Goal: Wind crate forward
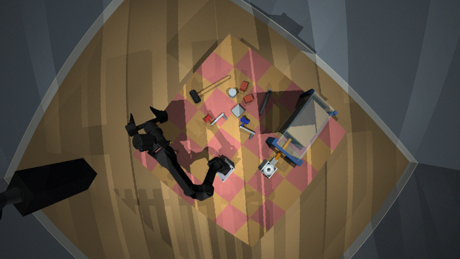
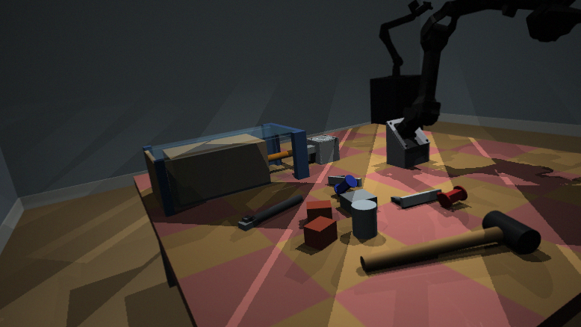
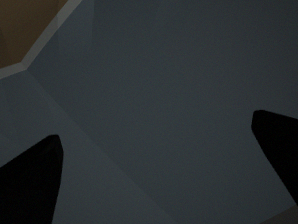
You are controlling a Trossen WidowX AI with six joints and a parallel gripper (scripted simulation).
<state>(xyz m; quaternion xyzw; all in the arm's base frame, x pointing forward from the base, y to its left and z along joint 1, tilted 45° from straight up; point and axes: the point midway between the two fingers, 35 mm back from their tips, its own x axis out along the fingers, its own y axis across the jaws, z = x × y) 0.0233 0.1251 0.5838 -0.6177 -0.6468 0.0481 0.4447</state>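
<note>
Now: gripper tip 19 cm short of the grey crank arm, 25 cm to the left of it and 42 cm above it. Also, from my gripper tip: blue piece 31 cm ahead, 43 cm to the right, 40 cm below; grey block 35 cm ahead, 34 cm to the right, 42 cm below; red knob 16 cm ahead, 22 cm to the right, 42 cm below.
</note>
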